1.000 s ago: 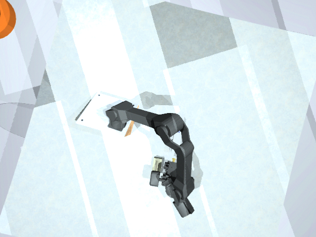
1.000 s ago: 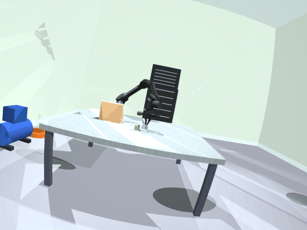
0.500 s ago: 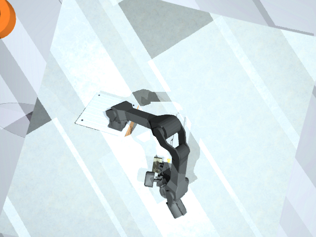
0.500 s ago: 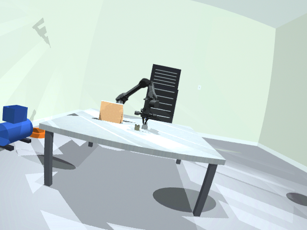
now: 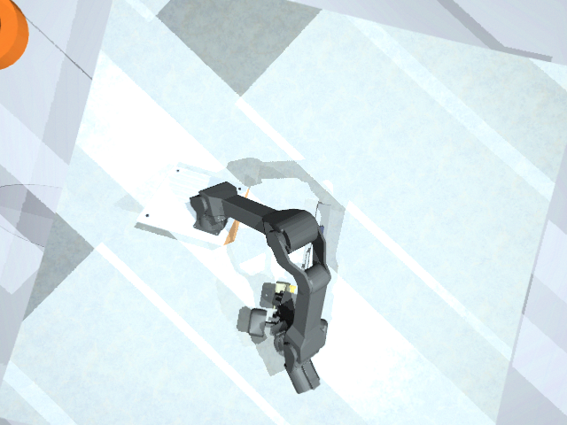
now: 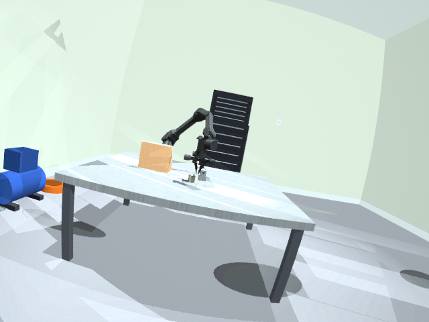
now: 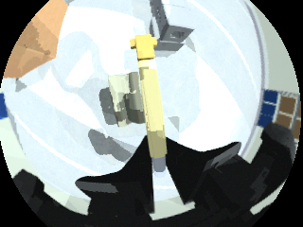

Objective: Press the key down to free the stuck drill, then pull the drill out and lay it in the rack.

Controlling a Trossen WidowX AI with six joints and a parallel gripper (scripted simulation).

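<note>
Right now the beige ribbed rack is 40 mm to the left of my gripper tip, 40 mm below it and 30 mm behind it. Also, from my gripper tip: small dark part (240 mm to the left, 10 mm below, 10 mm ahead); then small grey fixture (220 mm to the left, 20 mm below, 10 mm ahead).
</note>
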